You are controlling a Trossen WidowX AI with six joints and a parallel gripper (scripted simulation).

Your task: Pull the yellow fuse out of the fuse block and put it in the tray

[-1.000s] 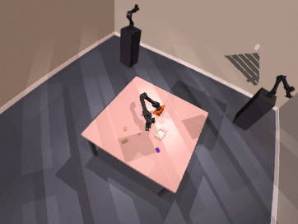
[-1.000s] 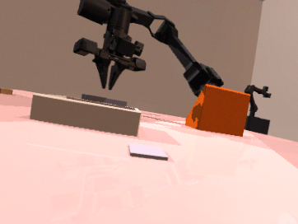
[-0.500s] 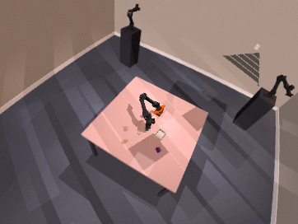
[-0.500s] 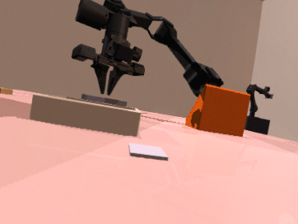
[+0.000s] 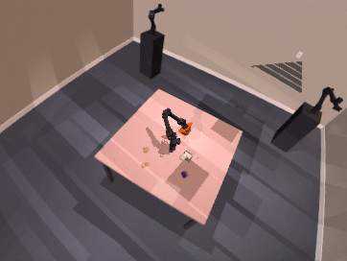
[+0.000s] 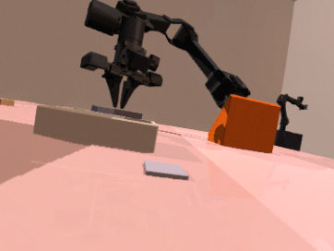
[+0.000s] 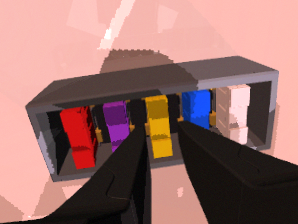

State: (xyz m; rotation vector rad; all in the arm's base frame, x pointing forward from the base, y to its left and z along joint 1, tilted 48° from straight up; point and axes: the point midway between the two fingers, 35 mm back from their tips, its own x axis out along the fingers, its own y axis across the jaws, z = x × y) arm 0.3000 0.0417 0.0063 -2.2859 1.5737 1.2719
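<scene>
Now: gripper tip 2 cm above the yellow fuse. Round my gripper tip: purple fuse 2 cm below, 1 cm to the right, 1 cm behind; beige tray 19 cm to the left, 4 cm below, 3 cm behind; red fuse 3 cm behind, 2 cm to the right, 2 cm below.
</scene>
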